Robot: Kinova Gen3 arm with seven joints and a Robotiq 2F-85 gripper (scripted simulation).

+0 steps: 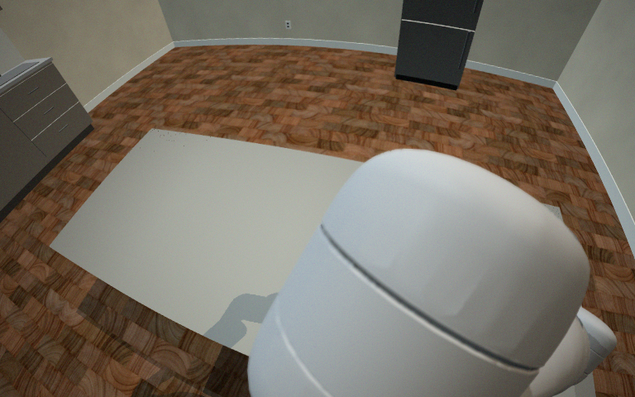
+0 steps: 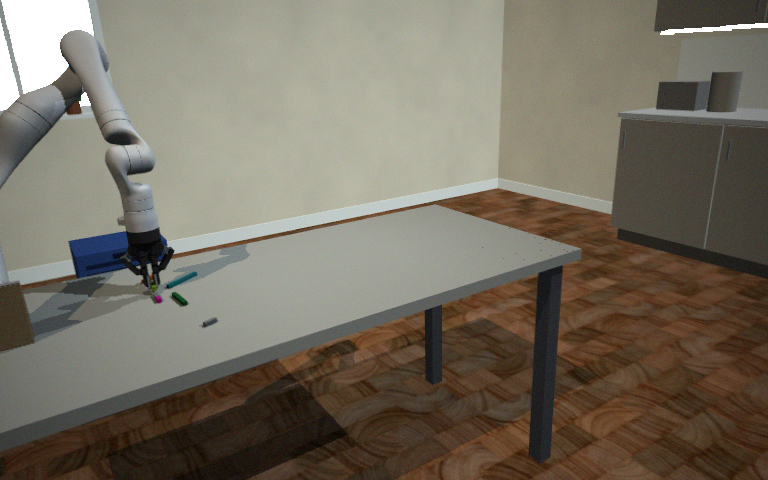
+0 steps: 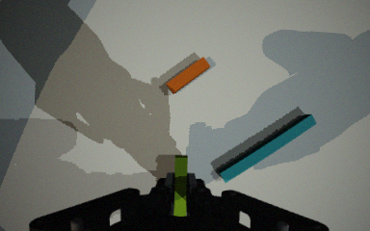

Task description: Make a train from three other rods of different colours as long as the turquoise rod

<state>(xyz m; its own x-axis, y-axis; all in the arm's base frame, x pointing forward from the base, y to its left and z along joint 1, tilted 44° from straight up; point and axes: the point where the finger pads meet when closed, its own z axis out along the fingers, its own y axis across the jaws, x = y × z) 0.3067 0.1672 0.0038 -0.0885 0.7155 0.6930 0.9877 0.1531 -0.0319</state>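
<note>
My gripper is now 10 mm above the lime rod. From my hand the other things lie so: turquoise rod (80 mm ahead, 40 mm to the left, 30 mm below); orange rod (90 mm to the left, 30 mm below); magenta rod (70 mm to the right, 30 mm below, 10 mm ahead).
</note>
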